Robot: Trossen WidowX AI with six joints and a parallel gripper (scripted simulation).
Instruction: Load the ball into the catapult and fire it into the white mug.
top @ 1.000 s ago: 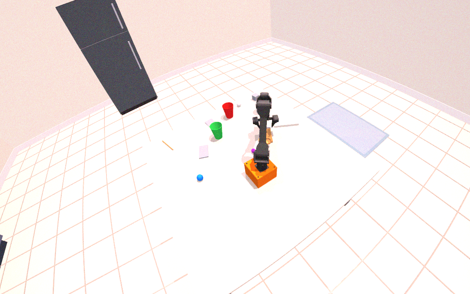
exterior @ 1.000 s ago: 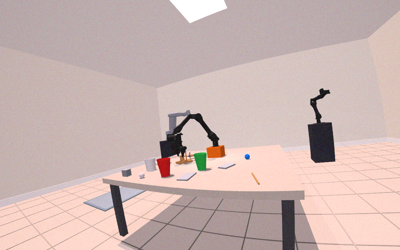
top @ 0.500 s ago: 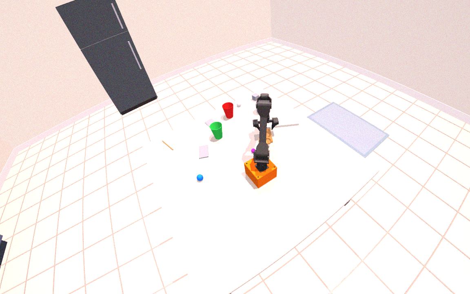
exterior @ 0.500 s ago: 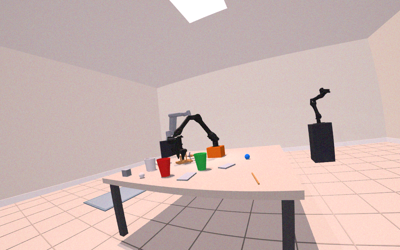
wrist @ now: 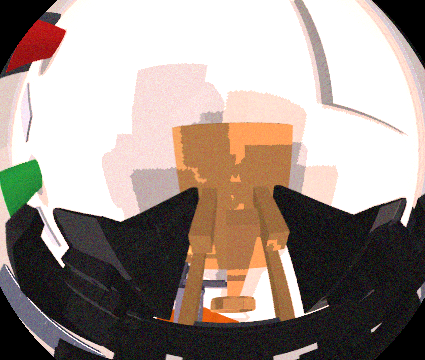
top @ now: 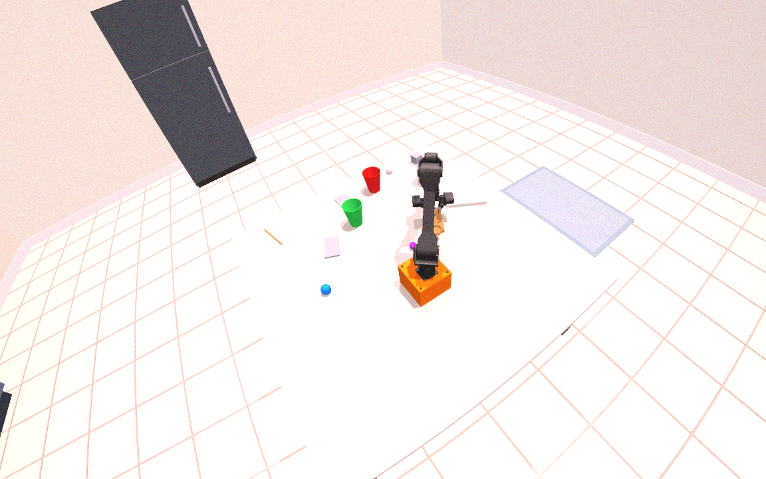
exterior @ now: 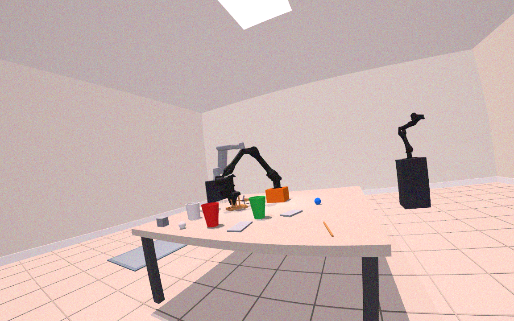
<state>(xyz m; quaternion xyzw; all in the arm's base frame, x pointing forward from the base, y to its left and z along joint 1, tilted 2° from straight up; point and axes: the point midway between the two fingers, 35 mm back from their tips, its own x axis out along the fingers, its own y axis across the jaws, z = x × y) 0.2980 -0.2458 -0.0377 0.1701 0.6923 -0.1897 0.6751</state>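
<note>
My gripper tip is now 10 cm past the magenta ball, 18 cm to the right of it and 2 cm above it. Round my gripper tip: green cup (20 cm ahead, 31 cm to the left); wooden catapult (5 cm behind, 5 cm to the left, 2 cm above); white mug (26 cm ahead, 14 cm to the right).
</note>
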